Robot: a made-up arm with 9 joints.
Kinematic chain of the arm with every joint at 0, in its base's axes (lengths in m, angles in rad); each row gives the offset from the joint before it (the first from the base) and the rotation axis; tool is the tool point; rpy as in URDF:
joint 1: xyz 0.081 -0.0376 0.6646 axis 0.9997 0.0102 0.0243
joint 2: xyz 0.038 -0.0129 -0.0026 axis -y
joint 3: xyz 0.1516 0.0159 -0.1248 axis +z
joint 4: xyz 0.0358 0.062 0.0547 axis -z
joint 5: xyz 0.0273 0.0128 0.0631 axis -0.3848 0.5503 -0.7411
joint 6: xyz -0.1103 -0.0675 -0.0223 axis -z
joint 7: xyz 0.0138 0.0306 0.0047 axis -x
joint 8: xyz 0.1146 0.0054 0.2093 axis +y
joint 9: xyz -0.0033 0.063 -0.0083 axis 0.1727 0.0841 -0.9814
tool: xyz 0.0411 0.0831 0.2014 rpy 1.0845 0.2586 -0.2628
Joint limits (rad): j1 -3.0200..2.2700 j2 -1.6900..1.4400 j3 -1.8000..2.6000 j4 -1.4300..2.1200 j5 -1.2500..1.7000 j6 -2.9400..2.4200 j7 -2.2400..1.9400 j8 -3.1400..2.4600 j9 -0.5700..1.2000
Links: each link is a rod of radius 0.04 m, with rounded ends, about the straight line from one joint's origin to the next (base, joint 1, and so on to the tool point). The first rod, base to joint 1, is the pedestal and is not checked.
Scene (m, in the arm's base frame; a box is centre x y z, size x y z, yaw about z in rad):
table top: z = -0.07
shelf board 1: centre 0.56 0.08 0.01 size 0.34 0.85 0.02 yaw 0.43
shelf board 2: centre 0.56 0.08 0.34 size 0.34 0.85 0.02 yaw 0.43
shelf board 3: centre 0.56 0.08 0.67 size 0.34 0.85 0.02 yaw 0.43
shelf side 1: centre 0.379 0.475 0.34 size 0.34 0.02 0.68 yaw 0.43
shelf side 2: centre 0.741 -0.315 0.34 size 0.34 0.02 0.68 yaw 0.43
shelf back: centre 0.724 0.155 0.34 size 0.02 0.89 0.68 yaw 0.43
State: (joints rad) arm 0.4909 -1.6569 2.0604 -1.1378 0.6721 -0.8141 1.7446 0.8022 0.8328
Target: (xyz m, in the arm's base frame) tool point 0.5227 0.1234 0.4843
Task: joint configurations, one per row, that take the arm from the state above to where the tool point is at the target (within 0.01 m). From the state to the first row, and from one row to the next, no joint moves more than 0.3 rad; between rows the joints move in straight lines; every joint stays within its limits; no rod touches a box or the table.
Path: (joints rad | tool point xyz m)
1: 0.4659 -1.4503 1.9503 -1.0806 0.8102 -0.5201 1.7772 0.8322 0.8031 | -0.1657 -0.2541 0.6195
2: 0.4409 -1.2437 1.8402 -1.0233 0.9482 -0.2261 1.8097 0.8621 0.7735 | -0.2139 -0.0519 0.6669
3: 0.4159 -1.0370 1.7302 -0.9661 1.0863 0.0680 1.8423 0.8921 0.7438 | -0.1562 0.1716 0.6000
4: 0.3910 -0.8304 1.6201 -0.9089 1.2244 0.3620 1.8749 0.9221 0.7141 | 0.0351 0.3080 0.4887
5: 0.3660 -0.6238 1.5100 -0.8517 1.3624 0.6560 1.9074 0.9520 0.6844 | 0.3009 0.2899 0.4301
6: 0.3410 -0.4172 1.3999 -0.7944 1.5005 0.9500 1.9400 0.9820 0.6548 | 0.5227 0.1234 0.4843

